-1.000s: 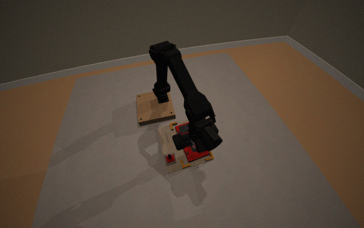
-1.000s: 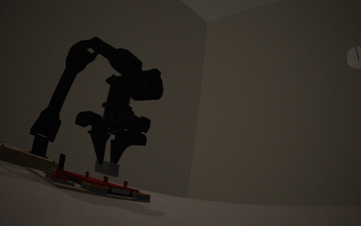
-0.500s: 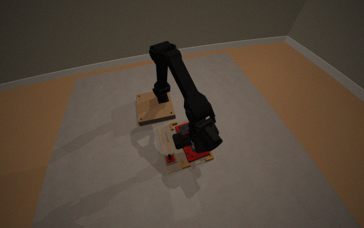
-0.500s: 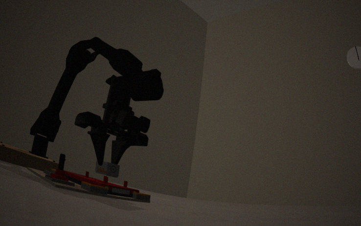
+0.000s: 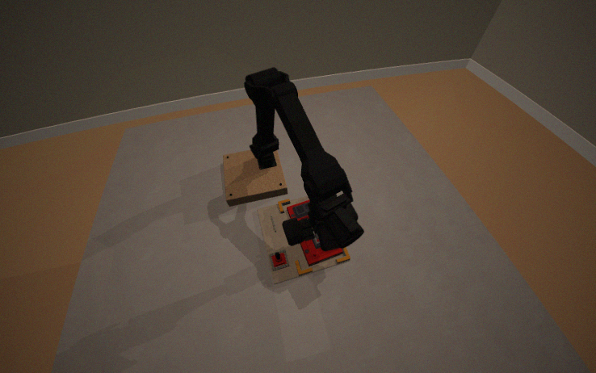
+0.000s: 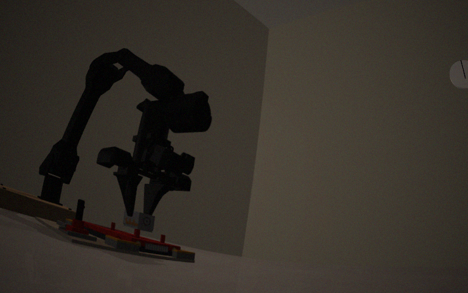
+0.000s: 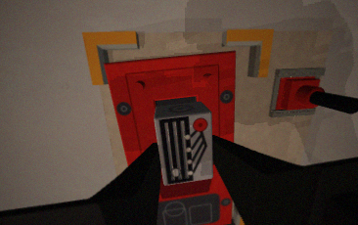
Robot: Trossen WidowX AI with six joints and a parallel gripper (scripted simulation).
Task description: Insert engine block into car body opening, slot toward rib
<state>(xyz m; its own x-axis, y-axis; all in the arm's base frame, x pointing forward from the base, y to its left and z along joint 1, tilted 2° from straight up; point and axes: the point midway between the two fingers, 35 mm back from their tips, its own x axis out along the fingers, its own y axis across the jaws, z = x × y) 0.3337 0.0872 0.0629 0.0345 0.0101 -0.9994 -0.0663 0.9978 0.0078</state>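
The engine block is 10 mm below my gripper tip. From my gripper tip the other things lie so: black peg: 20 mm ahead, 120 mm to the right, 20 mm below.
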